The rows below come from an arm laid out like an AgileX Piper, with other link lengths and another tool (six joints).
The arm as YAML. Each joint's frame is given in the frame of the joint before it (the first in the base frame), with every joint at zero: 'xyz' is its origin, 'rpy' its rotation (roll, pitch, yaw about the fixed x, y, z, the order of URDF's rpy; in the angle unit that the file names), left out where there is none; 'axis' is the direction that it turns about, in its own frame. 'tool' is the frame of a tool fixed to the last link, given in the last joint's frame.
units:
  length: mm
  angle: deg
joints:
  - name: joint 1
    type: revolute
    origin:
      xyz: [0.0, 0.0, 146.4]
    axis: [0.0, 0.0, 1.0]
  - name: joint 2
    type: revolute
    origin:
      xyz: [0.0, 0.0, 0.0]
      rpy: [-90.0, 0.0, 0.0]
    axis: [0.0, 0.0, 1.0]
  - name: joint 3
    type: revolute
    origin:
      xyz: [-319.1, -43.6, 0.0]
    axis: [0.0, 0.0, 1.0]
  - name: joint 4
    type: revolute
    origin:
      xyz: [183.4, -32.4, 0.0]
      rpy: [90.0, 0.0, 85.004]
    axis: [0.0, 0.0, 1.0]
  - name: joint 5
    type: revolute
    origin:
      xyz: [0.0, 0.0, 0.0]
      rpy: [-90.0, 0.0, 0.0]
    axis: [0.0, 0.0, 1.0]
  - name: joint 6
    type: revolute
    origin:
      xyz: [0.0, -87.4, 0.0]
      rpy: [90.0, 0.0, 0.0]
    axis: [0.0, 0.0, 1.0]
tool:
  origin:
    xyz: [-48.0, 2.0, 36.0]
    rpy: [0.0, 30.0, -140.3]
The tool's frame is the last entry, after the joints.
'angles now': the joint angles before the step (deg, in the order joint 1, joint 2, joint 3, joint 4, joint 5, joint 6). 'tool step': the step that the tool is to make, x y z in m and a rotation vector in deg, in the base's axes. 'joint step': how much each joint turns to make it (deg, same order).
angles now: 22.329 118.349 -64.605 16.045 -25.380 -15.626
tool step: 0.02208 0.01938 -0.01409 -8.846 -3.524 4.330
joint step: 0.093 5.391 -7.040 0.174 0.510 -10.713
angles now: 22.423 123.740 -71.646 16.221 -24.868 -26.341
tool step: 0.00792 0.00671 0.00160 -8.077 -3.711 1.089
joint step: 0.232 1.264 -3.395 6.260 -0.229 -14.384
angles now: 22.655 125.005 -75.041 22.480 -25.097 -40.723
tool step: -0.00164 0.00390 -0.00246 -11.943 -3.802 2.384
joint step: -0.001 0.000 -0.055 3.755 -1.912 -15.886
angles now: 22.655 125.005 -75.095 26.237 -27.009 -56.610
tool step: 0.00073 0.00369 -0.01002 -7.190 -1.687 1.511
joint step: 0.120 1.103 -0.091 1.184 -1.717 -8.243
